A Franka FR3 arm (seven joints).
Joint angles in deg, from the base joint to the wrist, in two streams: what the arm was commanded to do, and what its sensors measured. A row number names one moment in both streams.
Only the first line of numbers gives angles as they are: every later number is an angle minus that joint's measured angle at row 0.
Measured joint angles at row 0: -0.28, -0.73, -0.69, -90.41, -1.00, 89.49, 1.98
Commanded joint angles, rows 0 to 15: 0.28, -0.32, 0.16, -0.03, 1.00, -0.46, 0.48; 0.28, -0.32, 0.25, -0.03, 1.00, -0.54, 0.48; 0.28, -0.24, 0.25, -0.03, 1.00, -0.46, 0.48; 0.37, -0.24, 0.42, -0.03, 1.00, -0.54, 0.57; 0.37, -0.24, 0.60, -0.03, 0.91, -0.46, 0.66; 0.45, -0.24, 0.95, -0.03, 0.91, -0.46, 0.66; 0.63, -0.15, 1.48, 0.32, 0.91, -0.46, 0.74; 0.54, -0.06, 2.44, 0.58, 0.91, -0.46, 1.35; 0.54, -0.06, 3.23, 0.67, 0.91, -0.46, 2.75; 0.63, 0.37, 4.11, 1.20, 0.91, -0.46, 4.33; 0.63, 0.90, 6.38, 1.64, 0.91, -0.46, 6.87; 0.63, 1.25, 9.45, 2.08, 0.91, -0.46, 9.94; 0.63, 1.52, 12.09, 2.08, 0.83, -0.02, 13.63; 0.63, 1.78, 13.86, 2.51, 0.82, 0.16, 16.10; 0.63, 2.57, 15.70, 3.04, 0.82, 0.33, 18.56; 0.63, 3.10, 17.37, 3.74, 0.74, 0.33, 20.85
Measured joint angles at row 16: 0.69, 0.68, 12.91, 0.88, 0.24, 0.23, 14.14
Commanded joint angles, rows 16 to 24: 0.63, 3.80, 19.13, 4.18, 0.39, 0.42, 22.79; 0.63, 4.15, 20.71, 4.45, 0.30, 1.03, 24.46; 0.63, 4.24, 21.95, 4.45, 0.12, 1.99, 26.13; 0.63, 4.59, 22.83, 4.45, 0.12, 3.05, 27.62; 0.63, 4.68, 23.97, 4.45, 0.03, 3.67, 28.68; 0.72, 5.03, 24.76, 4.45, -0.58, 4.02, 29.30; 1.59, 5.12, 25.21, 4.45, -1.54, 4.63, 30.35; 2.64, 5.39, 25.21, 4.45, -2.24, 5.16, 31.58; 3.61, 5.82, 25.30, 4.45, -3.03, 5.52, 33.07
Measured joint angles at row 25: 1.33, 4.12, 24.58, 3.10, -0.58, 4.24, 28.95
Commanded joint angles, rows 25 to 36: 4.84, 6.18, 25.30, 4.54, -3.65, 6.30, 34.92; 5.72, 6.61, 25.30, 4.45, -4.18, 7.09, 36.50; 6.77, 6.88, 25.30, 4.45, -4.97, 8.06, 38.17; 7.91, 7.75, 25.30, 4.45, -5.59, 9.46, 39.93; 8.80, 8.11, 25.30, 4.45, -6.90, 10.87, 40.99; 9.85, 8.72, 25.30, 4.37, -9.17, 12.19, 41.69; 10.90, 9.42, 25.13, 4.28, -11.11, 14.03, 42.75; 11.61, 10.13, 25.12, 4.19, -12.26, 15.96, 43.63; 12.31, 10.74, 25.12, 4.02, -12.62, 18.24, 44.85; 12.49, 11.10, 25.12, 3.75, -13.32, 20.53, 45.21; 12.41, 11.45, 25.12, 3.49, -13.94, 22.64, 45.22; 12.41, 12.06, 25.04, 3.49, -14.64, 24.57, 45.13
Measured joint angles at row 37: 11.97, 10.20, 25.26, 3.08, -12.03, 19.43, 43.73
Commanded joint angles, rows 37 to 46: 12.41, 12.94, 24.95, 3.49, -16.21, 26.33, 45.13; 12.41, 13.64, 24.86, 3.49, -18.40, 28.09, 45.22; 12.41, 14.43, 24.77, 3.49, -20.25, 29.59, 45.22; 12.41, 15.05, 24.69, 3.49, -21.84, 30.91, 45.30; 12.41, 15.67, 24.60, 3.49, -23.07, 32.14, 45.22; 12.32, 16.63, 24.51, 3.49, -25.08, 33.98, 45.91; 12.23, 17.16, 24.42, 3.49, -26.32, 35.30, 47.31; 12.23, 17.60, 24.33, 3.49, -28.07, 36.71, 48.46; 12.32, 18.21, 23.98, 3.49, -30.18, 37.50, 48.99; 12.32, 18.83, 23.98, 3.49, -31.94, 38.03, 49.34
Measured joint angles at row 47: 12.08, 16.95, 24.34, 3.05, -26.85, 35.29, 46.70
